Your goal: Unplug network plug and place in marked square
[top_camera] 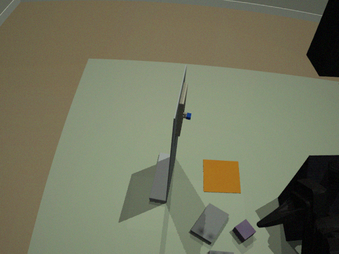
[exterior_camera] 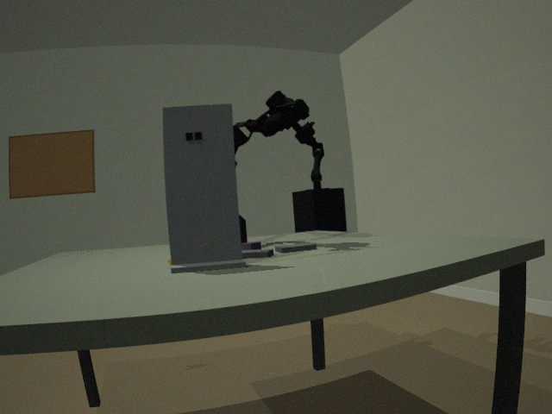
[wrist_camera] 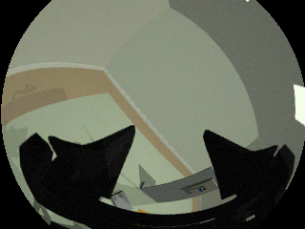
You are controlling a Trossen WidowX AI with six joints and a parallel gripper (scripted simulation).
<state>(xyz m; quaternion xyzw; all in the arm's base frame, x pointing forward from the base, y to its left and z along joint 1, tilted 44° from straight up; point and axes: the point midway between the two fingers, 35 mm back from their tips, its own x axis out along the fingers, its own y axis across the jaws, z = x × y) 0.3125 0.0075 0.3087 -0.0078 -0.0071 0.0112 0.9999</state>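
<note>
My gripper tip is 35 cm to the left of the network plug, 9 cm above it and 6 cm short of it. From my gripper tip the other things lie so: orange marked square: 40 cm below, 36 cm to the right, 9 cm behind; grey upright panel: 36 cm to the right, 22 cm below, 8 cm ahead; purple block: 39 cm below, 16 cm to the right, 12 cm behind.
</note>
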